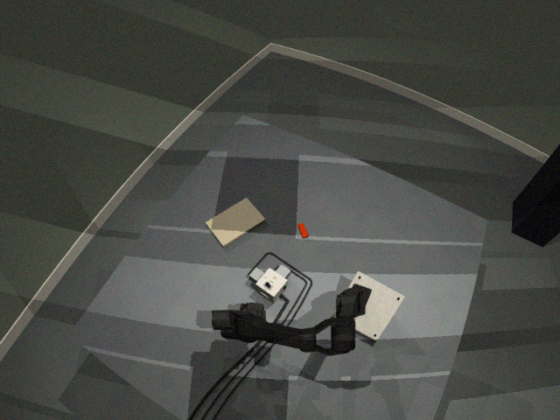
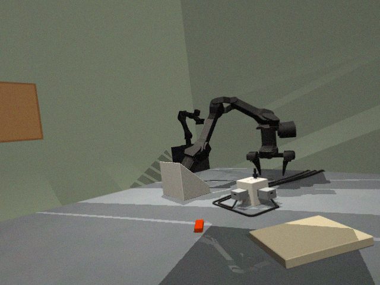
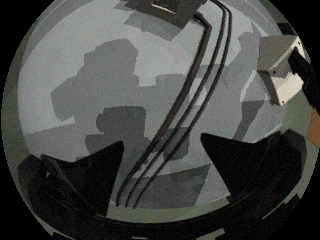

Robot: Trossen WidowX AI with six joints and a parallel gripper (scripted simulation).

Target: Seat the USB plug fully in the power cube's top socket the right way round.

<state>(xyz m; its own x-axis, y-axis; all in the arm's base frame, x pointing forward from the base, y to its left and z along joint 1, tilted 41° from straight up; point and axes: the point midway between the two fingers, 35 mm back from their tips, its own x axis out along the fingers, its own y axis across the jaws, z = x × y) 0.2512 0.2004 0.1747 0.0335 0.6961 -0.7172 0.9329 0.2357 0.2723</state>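
The dark USB plug lies 40 mm ahead of my gripper tip, 180 mm to the right of it and 40 mm above it. Round my gripper tip: flat beige slab (290 mm ahead, 380 mm to the right, 40 mm below).
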